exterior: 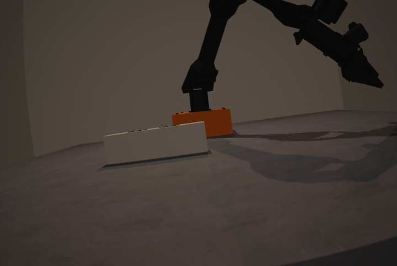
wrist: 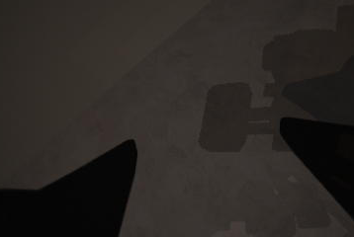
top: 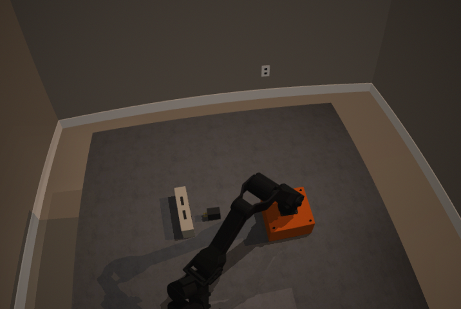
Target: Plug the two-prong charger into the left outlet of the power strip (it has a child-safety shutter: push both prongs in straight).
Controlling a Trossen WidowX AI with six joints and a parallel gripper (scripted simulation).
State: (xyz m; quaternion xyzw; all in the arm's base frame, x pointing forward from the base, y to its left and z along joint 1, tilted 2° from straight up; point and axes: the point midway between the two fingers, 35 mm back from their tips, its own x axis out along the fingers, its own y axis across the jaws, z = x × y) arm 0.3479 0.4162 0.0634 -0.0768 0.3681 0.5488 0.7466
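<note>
Right now the black charger is 490 mm to the right of my gripper tip, 80 mm below it and 70 mm behind it.
</note>
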